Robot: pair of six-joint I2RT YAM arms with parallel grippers.
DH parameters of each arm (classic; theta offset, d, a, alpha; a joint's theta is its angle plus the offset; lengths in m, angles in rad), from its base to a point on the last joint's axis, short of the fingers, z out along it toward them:
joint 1: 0 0.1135 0.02 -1.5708
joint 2: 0 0 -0.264 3.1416
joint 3: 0.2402 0 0.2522 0
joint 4: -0.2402 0 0.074 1.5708
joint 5: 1.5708 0 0 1.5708
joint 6: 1.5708 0.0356 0 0
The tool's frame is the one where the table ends.
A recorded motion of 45 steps. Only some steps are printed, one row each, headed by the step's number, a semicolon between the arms.
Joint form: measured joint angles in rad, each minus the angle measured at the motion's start. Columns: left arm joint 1, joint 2, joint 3, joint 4, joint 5, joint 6; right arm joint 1, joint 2, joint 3, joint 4, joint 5, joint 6.
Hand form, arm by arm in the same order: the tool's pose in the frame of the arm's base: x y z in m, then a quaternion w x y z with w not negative. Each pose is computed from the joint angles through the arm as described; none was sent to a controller.
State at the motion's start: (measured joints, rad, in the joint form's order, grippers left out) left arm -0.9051 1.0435 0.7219 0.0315 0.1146 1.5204; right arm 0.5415 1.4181 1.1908 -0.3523 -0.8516 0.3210
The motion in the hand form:
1: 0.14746 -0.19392 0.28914 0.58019 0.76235 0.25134 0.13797; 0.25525 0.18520 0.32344 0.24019 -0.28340 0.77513 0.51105
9: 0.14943 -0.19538 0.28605 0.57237 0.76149 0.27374 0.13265; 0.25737 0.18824 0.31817 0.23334 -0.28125 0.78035 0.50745
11: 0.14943 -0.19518 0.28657 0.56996 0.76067 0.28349 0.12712; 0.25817 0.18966 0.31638 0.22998 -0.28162 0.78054 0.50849
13: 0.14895 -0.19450 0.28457 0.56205 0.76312 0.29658 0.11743; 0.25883 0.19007 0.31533 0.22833 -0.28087 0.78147 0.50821
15: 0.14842 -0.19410 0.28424 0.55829 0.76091 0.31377 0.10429; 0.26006 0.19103 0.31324 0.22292 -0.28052 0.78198 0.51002
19: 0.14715 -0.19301 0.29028 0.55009 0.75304 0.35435 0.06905; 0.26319 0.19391 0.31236 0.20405 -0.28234 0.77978 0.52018
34: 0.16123 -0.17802 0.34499 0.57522 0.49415 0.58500 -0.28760; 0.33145 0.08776 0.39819 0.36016 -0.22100 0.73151 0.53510
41: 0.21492 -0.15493 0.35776 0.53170 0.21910 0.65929 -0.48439; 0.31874 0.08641 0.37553 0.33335 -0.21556 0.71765 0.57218
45: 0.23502 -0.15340 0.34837 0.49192 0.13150 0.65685 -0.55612; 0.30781 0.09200 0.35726 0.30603 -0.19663 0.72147 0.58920
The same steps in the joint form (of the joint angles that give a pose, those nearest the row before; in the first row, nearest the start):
1: 0.0004 0.0019 0.0000 -0.0027 -0.0053 -0.0015; 0.0012 0.0030 0.0000 0.0004 0.0000 0.0000
9: 0.0000 0.0160 0.0034 -0.0134 -0.0263 -0.0382; 0.0065 0.0198 0.0000 -0.0019 0.0080 -0.0007
11: 0.0000 0.0160 0.0091 -0.0278 -0.0298 -0.0584; 0.0088 0.0267 0.0000 0.0008 0.0049 0.0004
13: 0.0000 0.0160 0.0111 -0.0538 -0.0309 -0.0839; 0.0088 0.0305 0.0004 0.0004 0.0050 0.0008
15: -0.0007 0.0153 0.0156 -0.0744 -0.0313 -0.1243; 0.0088 0.0389 0.0015 -0.0004 -0.0023 0.0019
19: -0.0008 0.0115 0.0511 -0.1469 -0.0221 -0.2258; 0.0088 0.0626 0.0237 -0.0206 -0.0381 0.0050
34: 0.1251 -0.0153 0.1667 -0.0790 0.2644 -1.2127; -0.3742 0.1144 0.3136 0.0183 -0.2254 0.0420
41: 0.3449 0.0851 0.1724 0.2423 0.3846 -1.9573; -0.3754 0.0519 0.1427 0.1820 -0.2999 0.1488
45: 0.3906 0.1591 0.1457 0.4223 0.4120 -2.2293; -0.3525 0.0118 0.0313 0.2644 -0.3010 0.2331

